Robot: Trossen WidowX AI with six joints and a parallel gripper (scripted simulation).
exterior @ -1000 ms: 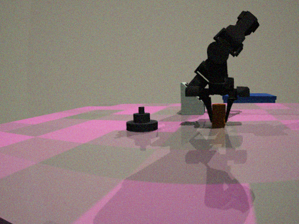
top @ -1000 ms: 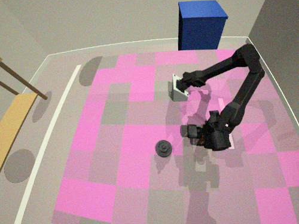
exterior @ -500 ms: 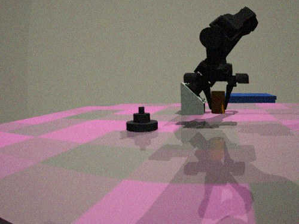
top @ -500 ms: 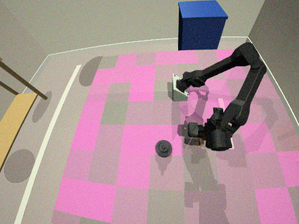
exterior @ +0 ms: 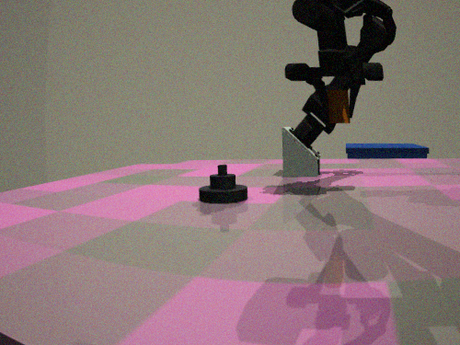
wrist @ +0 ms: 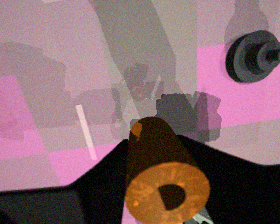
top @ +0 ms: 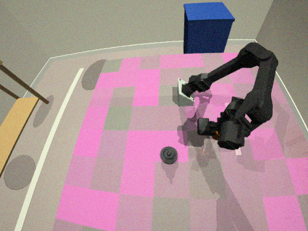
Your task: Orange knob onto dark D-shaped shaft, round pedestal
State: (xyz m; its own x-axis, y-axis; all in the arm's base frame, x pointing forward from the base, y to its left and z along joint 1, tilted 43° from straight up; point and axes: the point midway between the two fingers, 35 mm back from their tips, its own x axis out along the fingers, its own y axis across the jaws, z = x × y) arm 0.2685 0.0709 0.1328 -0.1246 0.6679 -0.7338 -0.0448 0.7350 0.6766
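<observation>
Now: gripper tip 8 cm short of the round pedestal, 20 cm to the left of it and 11 cm above it. Round my gripper tip: orange knob 2 cm above.
</observation>
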